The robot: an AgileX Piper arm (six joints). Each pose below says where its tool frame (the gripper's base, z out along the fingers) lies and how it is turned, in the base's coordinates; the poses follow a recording.
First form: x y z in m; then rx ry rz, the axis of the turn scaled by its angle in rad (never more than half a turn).
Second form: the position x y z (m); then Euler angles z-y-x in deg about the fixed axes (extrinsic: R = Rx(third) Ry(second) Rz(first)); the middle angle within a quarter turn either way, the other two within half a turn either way. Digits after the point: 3 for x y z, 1 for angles.
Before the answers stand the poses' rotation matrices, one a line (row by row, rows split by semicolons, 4 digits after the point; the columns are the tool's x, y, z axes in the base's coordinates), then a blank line. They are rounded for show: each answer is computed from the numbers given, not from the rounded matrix.
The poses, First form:
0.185 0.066 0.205 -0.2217 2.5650 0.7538
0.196 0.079 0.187 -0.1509 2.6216 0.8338
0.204 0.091 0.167 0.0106 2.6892 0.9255
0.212 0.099 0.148 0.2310 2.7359 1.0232
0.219 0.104 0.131 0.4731 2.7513 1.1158
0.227 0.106 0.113 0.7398 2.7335 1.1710
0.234 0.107 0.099 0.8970 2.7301 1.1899
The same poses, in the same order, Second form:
-0.8836 -0.2743 0.3795; -0.0254 0.8373 0.5461; -0.4676 0.4729 -0.7468
-0.9205 -0.2145 0.3267; 0.0137 0.8178 0.5753; -0.3906 0.5341 -0.7498
-0.9560 -0.0885 0.2796; 0.1023 0.7928 0.6008; -0.2749 0.6030 -0.7489
-0.9654 0.0723 0.2505; 0.2189 0.7465 0.6283; -0.1416 0.6614 -0.7365
-0.9416 0.2367 0.2396; 0.3367 0.6765 0.6550; -0.0071 0.6974 -0.7166
-0.8806 0.4006 0.2530; 0.4595 0.5920 0.6621; 0.1154 0.6993 -0.7054
-0.8332 0.4942 0.2481; 0.5181 0.5410 0.6624; 0.1931 0.6805 -0.7069

0.185 0.066 0.205 162.8 22.3 -143.8
0.196 0.079 0.187 166.9 19.1 -142.5
0.204 0.091 0.167 174.7 16.2 -141.3
0.212 0.099 0.148 -175.7 14.5 -139.5
0.219 0.104 0.131 -165.9 13.9 -137.6
0.227 0.106 0.113 -155.5 14.7 -136.8
0.234 0.107 0.099 -149.3 14.4 -136.9

